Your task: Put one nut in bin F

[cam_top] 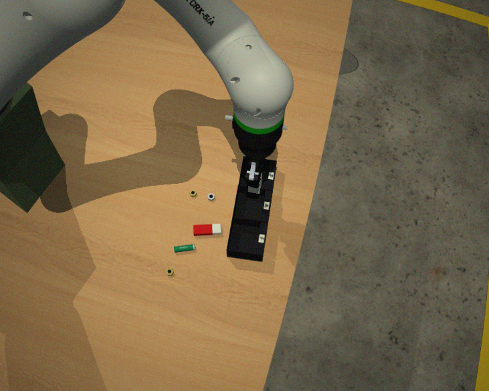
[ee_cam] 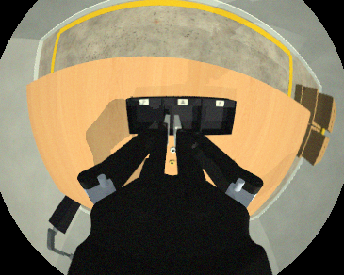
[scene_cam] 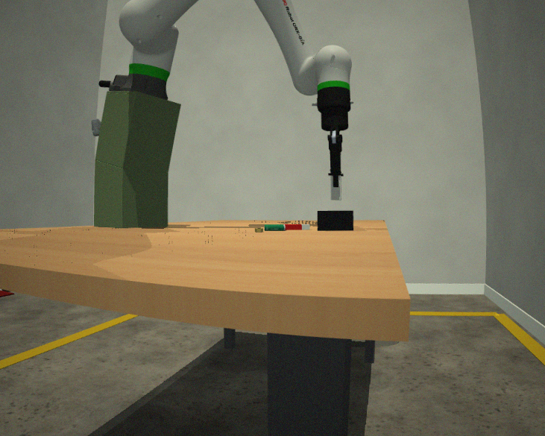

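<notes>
Now: the grey nut 100 mm behind my hand, 20 mm to the right of it and 100 mm below it. The rest, counted from my hand: green battery 130 mm behind, 160 mm to the right, 100 mm below.
</notes>
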